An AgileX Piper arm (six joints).
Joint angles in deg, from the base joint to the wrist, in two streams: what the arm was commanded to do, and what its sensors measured. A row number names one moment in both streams.
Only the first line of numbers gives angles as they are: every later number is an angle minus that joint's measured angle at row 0.
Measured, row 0:
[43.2, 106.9, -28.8, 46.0, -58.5, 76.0]
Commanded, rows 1 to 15:
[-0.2, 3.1, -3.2, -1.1, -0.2, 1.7]
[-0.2, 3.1, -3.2, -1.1, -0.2, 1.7]
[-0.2, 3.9, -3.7, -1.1, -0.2, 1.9]
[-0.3, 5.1, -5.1, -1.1, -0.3, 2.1]
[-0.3, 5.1, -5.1, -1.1, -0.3, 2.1]
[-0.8, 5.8, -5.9, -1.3, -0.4, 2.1]
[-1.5, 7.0, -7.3, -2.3, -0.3, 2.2]
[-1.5, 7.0, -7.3, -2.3, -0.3, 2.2]
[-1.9, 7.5, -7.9, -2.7, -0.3, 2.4]
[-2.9, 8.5, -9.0, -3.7, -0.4, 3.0]
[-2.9, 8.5, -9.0, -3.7, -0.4, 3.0]
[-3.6, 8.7, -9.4, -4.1, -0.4, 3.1]
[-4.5, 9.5, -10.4, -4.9, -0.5, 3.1]
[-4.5, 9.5, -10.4, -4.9, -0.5, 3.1]
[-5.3, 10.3, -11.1, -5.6, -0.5, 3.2]
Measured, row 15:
[-4.1, 9.5, -9.9, -3.8, -0.1, 2.7]
